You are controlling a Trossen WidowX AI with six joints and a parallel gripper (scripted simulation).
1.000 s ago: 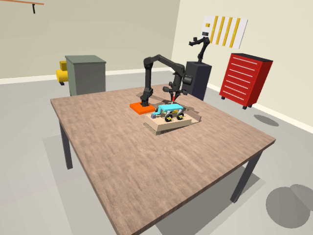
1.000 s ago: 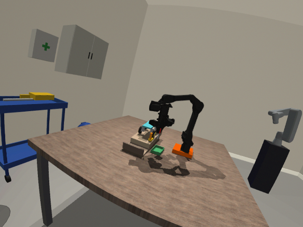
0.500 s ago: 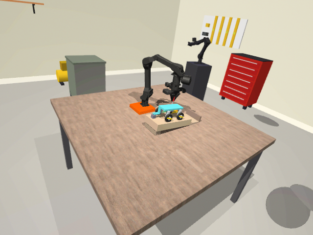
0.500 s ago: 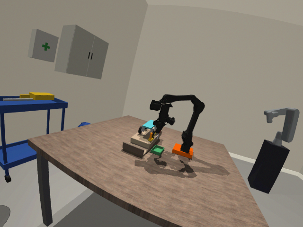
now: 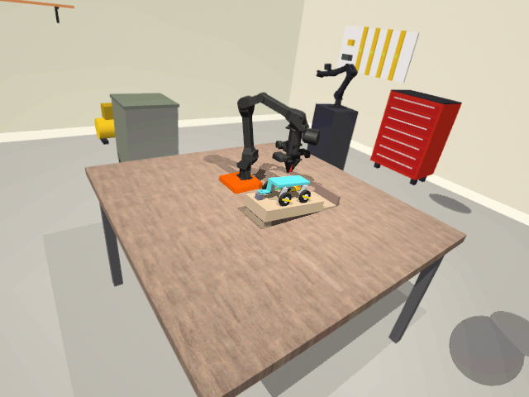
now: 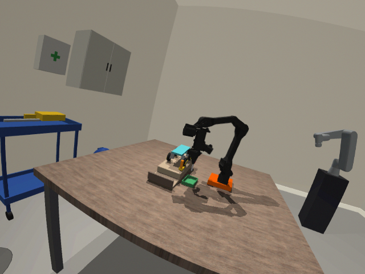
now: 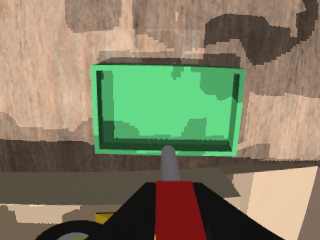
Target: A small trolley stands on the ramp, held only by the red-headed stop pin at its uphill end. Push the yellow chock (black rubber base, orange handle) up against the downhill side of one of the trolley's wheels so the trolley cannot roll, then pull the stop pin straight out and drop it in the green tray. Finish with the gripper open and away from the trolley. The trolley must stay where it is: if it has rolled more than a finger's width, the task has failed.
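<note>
My gripper tip is now 130 mm above the green tray and 10 mm past it. Also, from my gripper tip: yellow chock: 70 mm ahead, 40 mm below; red-headed stop pin: right at my gripper tip; trolley: 140 mm ahead, 90 mm to the right, 10 mm below.
</note>
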